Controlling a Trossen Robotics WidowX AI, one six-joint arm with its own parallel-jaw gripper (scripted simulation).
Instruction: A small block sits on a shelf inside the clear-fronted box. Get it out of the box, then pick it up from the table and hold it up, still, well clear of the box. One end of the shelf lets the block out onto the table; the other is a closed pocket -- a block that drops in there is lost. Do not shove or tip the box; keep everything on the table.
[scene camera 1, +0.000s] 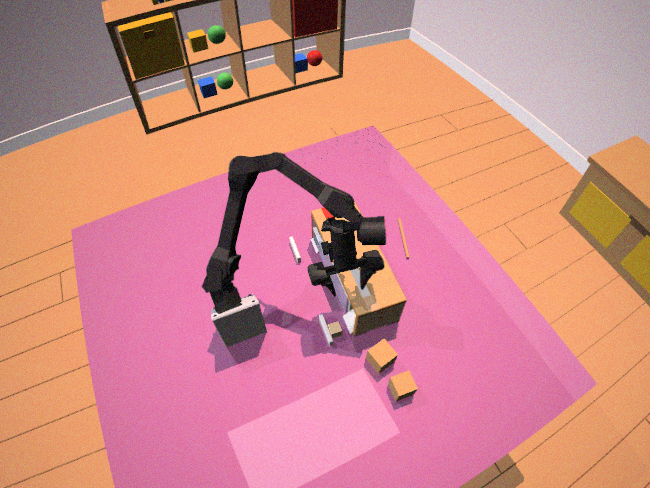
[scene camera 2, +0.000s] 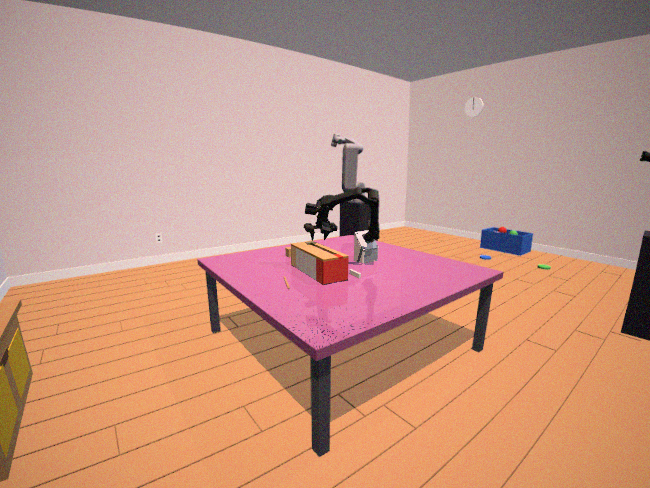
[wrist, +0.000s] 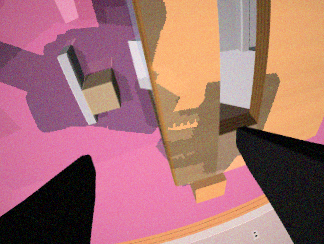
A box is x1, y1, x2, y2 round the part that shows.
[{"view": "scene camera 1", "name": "my gripper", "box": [307, 241, 384, 296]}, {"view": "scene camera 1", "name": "long wooden box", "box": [289, 200, 406, 344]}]
